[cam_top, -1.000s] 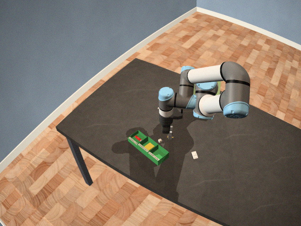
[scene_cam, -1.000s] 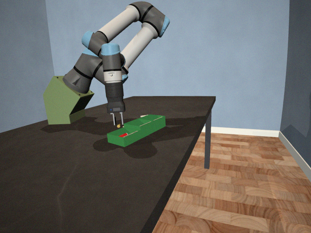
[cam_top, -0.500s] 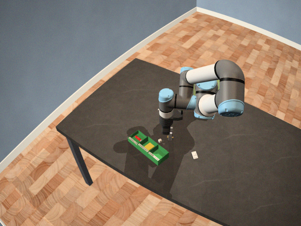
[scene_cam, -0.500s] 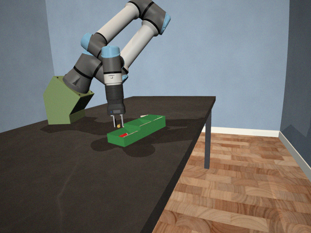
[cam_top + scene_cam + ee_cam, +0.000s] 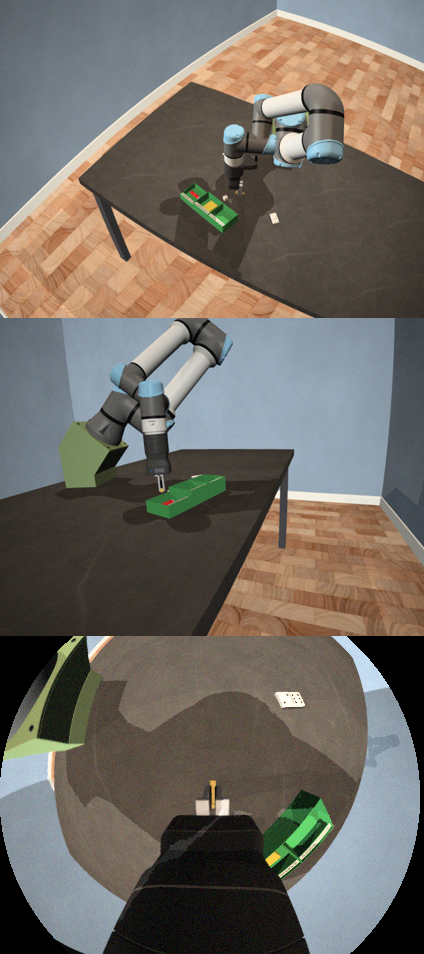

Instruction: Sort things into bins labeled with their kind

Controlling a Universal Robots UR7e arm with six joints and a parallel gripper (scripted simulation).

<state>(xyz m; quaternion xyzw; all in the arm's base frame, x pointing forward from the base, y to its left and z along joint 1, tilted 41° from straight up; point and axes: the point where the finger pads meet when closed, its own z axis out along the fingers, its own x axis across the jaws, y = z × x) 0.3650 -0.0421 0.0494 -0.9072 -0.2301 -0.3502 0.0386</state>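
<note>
The brass bolt is 1 cm below my hand. The rest, counted from my hand: flat yellow block (14 cm ahead, 4 cm to the right, 1 cm below); then white die (6 cm ahead, 3 cm to the right, 1 cm below); then red battery (13 cm to the right, 13 cm ahead).
</note>
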